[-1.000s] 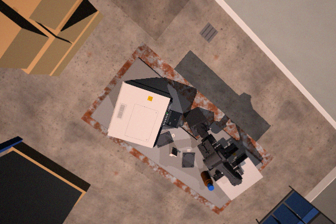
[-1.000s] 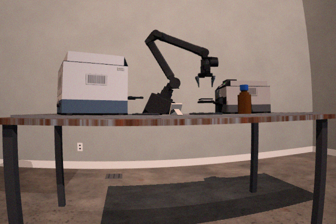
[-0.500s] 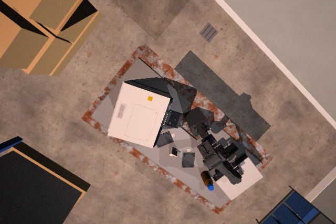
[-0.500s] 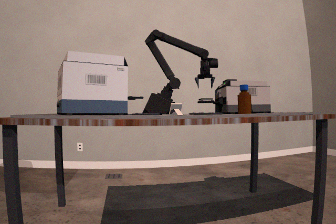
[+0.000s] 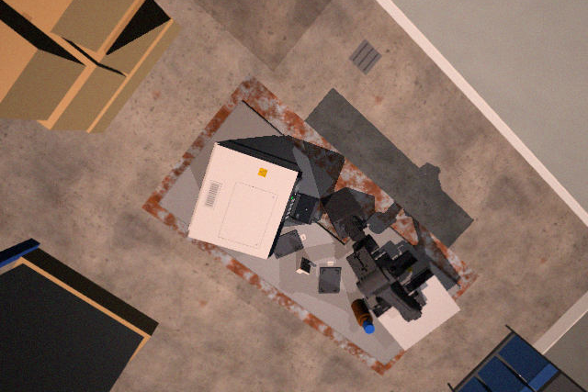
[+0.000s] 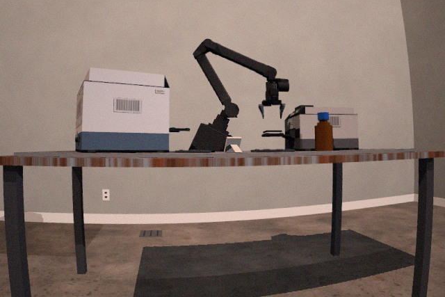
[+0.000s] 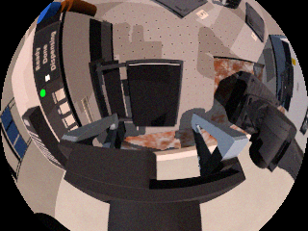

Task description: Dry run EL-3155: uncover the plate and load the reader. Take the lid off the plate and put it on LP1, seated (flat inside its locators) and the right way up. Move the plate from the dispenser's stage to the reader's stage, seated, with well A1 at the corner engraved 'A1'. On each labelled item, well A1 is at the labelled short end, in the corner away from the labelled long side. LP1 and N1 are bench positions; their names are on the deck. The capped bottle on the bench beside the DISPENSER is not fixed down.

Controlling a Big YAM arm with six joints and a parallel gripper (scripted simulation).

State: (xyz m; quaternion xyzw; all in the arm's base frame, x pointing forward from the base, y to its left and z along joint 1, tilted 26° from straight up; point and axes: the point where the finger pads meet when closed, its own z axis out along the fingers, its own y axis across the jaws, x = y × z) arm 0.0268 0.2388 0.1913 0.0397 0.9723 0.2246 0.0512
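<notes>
Right now my hand is 80 mm above the plate lid and 10 mm past it. Also, from my hand: brown capped bottle: 260 mm ahead, 200 mm to the left, 70 mm below; white well plate: 80 mm below, 10 mm behind.
</notes>
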